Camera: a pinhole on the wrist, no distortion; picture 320 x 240 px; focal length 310.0 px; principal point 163.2 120.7 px. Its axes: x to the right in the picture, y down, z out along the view. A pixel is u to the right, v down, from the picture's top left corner.
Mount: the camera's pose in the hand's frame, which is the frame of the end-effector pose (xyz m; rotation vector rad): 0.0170 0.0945 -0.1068 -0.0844 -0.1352 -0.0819
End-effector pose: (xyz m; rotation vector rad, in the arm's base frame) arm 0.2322 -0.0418 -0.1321 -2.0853 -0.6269 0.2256
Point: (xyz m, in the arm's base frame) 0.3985 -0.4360 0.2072
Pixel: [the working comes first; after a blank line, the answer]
In the camera's frame: -0.1005 -0.1078 -0.4365

behind the camera
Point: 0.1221 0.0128 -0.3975
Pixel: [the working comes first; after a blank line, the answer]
In the camera's frame: -0.0603 0.0251 0.3536

110 143
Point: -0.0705 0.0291 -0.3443
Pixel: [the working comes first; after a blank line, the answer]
In the camera's frame: -0.1935 -0.1097 0.4189

20 39
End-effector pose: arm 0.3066 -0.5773 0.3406 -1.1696 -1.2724 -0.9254
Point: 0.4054 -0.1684 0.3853
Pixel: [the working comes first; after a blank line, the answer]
In the camera's frame: 0.1376 0.0465 0.4718

254 151
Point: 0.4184 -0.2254 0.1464
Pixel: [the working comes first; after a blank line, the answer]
In the camera's frame: -0.1079 0.0606 0.4657

91 161
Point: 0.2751 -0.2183 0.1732
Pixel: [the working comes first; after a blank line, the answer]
In the camera's frame: -0.0812 -0.0814 0.4865

111 69
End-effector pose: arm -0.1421 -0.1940 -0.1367 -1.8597 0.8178 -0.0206
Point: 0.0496 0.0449 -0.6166
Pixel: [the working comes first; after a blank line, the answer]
In the camera's frame: 0.2344 0.1187 0.5705

291 185
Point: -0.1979 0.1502 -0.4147
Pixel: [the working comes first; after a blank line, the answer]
In the camera's frame: -0.0871 0.0397 0.5113

110 145
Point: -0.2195 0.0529 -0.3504
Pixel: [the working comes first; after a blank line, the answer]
In the camera's frame: -0.0878 0.0288 0.3932

94 143
